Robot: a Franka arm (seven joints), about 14 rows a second.
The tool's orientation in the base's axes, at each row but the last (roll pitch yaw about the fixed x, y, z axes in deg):
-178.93 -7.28 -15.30
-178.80 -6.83 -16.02
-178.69 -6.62 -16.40
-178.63 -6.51 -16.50
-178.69 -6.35 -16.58
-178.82 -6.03 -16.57
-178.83 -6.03 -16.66
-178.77 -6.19 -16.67
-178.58 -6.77 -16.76
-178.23 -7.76 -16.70
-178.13 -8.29 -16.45
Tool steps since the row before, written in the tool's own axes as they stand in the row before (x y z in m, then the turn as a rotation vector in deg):
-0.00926 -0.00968 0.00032 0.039 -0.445 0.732
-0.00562 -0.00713 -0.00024 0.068 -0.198 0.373
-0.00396 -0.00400 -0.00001 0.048 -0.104 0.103
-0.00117 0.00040 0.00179 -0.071 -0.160 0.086
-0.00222 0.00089 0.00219 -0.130 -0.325 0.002
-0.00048 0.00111 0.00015 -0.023 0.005 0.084
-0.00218 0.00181 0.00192 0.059 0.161 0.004
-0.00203 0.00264 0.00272 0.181 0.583 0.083
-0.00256 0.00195 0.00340 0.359 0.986 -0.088
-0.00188 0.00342 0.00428 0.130 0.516 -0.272
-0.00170 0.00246 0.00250 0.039 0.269 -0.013
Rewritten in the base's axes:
-0.00629 0.01176 -0.00131 0.247 0.408 -0.713
-0.00344 0.00840 -0.00028 0.164 0.167 -0.358
-0.00266 0.00495 -0.00036 0.087 0.085 -0.094
-0.00102 -0.00007 -0.00192 -0.013 0.173 -0.090
-0.00212 -0.00024 -0.00244 -0.032 0.348 -0.009
-0.00076 -0.00093 -0.00022 -0.014 0.001 -0.086
-0.00239 -0.00113 -0.00217 0.011 -0.171 -0.001
-0.00239 -0.00198 -0.00298 0.016 -0.611 -0.075
-0.00258 -0.00117 -0.00373 0.049 -1.047 0.105
-0.00216 -0.00278 -0.00460 -0.060 -0.529 0.271
-0.00193 -0.00191 -0.00280 -0.040 -0.269 0.010

